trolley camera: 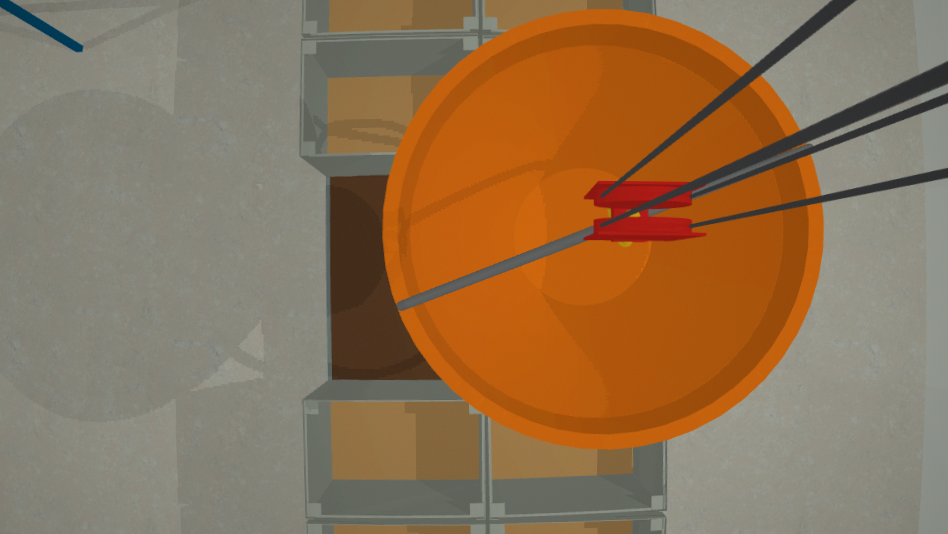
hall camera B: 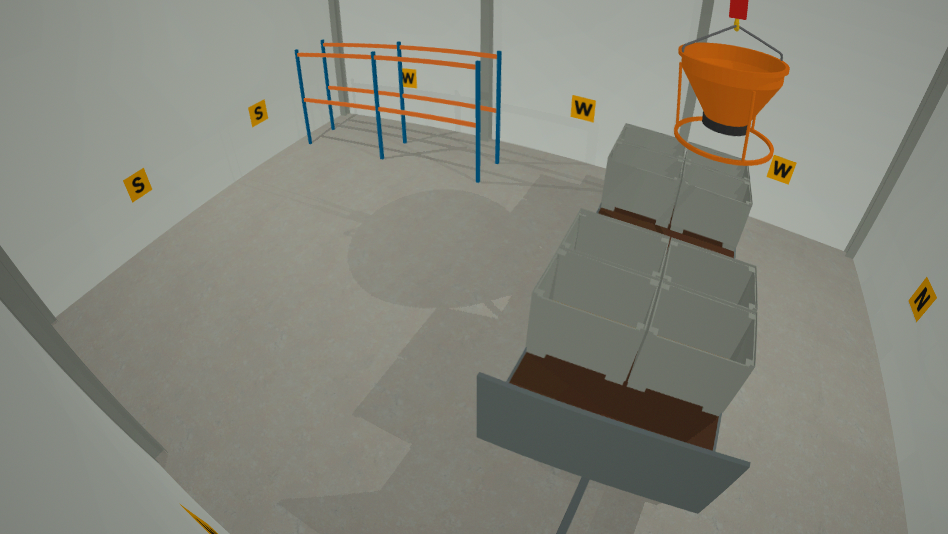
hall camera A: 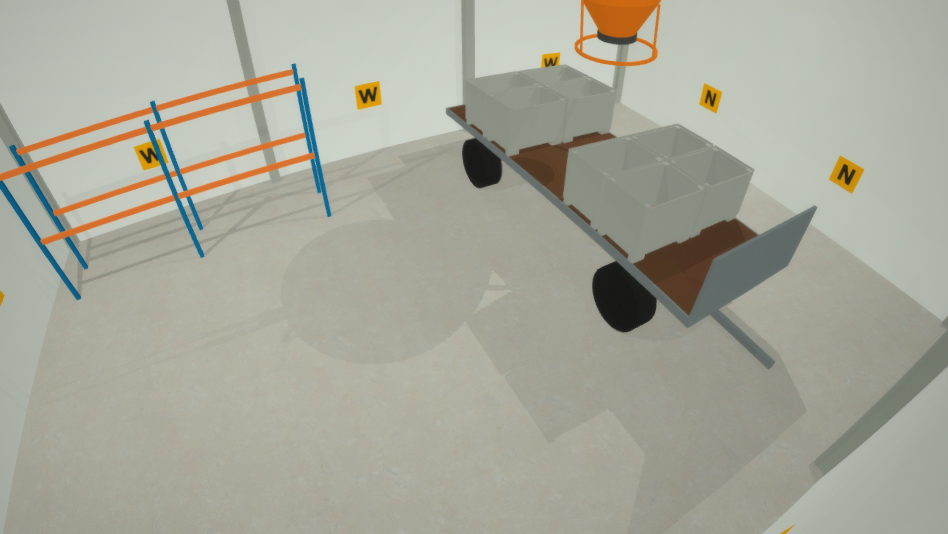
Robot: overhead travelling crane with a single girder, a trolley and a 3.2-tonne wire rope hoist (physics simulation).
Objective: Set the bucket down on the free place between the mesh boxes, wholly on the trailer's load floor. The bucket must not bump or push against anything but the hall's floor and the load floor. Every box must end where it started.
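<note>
The orange bucket (hall camera A: 616, 16) (hall camera B: 734, 92) (trolley camera: 583, 364) hangs in the air by its grey bail from the yellow hook, my gripper (hall camera B: 736, 25) (trolley camera: 625, 243). Its foot ring is above the box tops. In the trolley camera view the bucket covers the right part of the gap and overlaps boxes on both sides of it. The brown load floor (hall camera A: 547, 162) (hall camera B: 630, 394) (trolley camera: 354, 331) shows between the far mesh boxes (hall camera A: 517, 116) (hall camera B: 640, 182) (trolley camera: 391, 56) and the near mesh boxes (hall camera A: 646, 212) (hall camera B: 583, 331) (trolley camera: 398, 497). The hook is hidden in hall camera A.
The trailer's grey headboard (hall camera A: 762, 265) (hall camera B: 610, 441) stands at its near end. A blue and orange rack (hall camera A: 192, 232) (hall camera B: 477, 152) stands along the W wall. The N wall (hall camera A: 782, 132) (hall camera B: 888, 318) runs beside the trailer. A round shadow lies on the hall floor beside the trailer.
</note>
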